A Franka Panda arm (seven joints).
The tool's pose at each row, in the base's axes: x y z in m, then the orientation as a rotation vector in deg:
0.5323, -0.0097, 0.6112, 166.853, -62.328, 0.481
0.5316, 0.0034, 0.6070, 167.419, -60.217, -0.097
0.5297, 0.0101, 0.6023, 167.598, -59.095, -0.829
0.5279, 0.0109, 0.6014, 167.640, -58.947, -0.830
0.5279, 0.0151, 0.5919, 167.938, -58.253, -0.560
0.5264, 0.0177, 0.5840, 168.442, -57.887, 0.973
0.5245, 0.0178, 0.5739, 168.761, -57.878, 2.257
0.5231, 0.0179, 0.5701, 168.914, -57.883, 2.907
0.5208, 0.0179, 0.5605, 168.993, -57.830, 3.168
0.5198, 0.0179, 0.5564, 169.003, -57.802, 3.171
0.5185, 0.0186, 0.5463, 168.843, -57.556, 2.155
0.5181, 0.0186, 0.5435, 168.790, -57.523, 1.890
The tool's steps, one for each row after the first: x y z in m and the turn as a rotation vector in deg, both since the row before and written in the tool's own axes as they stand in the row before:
-0.0092, -0.0095, 0.0038, -0.302, -0.259, -1.407
-0.0058, -0.0041, 0.0045, -0.349, -0.362, -0.728
-0.0019, 0.0005, 0.0009, -0.009, 0.005, -0.099
-0.0027, -0.0037, 0.0093, 0.107, 0.157, -0.482
-0.0028, -0.0014, 0.0078, 0.663, 0.821, -0.310
-0.0018, 0.0008, 0.0101, 0.562, 0.679, -0.057
-0.0013, 0.0007, 0.0038, 0.283, 0.343, -0.021
-0.0022, 0.0013, 0.0095, 0.114, 0.138, -0.045
-0.0010, 0.0006, 0.0041, 0.001, 0.002, -0.019
-0.0019, 0.0001, 0.0100, -0.441, -0.535, -0.128
-0.0004, 0.0002, 0.0028, -0.115, -0.140, -0.012

